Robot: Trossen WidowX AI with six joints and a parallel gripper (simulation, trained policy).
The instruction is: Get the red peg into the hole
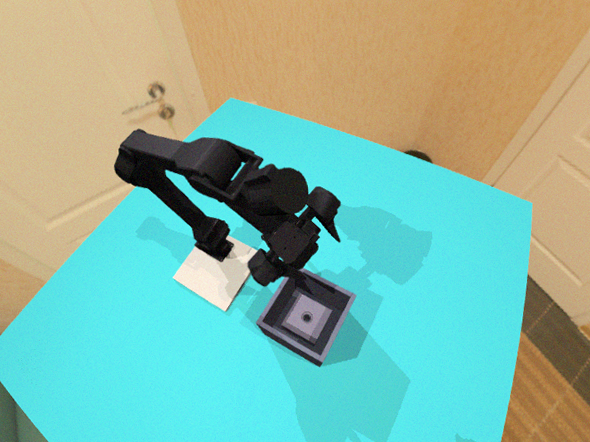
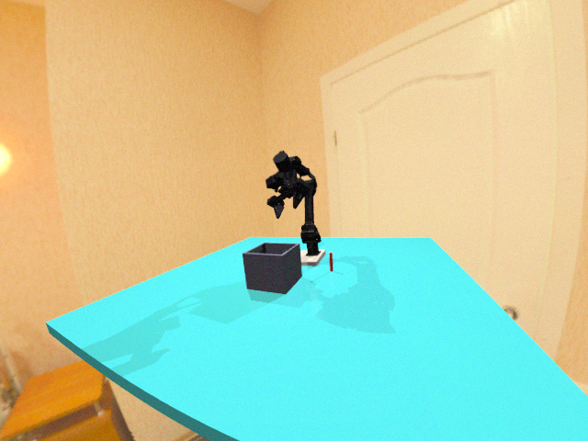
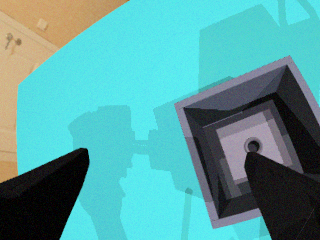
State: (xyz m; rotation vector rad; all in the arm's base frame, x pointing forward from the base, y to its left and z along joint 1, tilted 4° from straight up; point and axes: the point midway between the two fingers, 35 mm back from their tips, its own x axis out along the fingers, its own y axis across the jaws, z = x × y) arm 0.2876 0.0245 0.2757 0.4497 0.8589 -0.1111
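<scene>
Right now the red peg is 15 cm behind my gripper tip, 12 cm to the left of it and 22 cm below it. From my gripper tip the other things lie so: light plate 6 cm to the right, 22 cm below.
</scene>
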